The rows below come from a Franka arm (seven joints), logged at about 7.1 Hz.
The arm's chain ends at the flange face. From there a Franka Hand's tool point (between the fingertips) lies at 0.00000 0.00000 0.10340 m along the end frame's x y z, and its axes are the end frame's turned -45 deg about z.
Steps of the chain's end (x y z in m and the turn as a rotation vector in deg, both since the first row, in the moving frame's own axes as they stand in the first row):
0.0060, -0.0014, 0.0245, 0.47, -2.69, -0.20
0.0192, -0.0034, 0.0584, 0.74, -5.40, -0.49
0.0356, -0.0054, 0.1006, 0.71, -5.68, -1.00
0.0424, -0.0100, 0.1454, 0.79, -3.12, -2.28
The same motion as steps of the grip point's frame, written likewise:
0.0024, -0.0008, 0.0244, 2.23, -1.57, -0.20
0.0100, 0.0034, 0.0579, 4.34, -3.30, -0.49
0.0226, 0.0133, 0.1001, 4.52, -3.51, -1.00
0.0340, 0.0180, 0.1452, 2.76, -1.65, -2.28

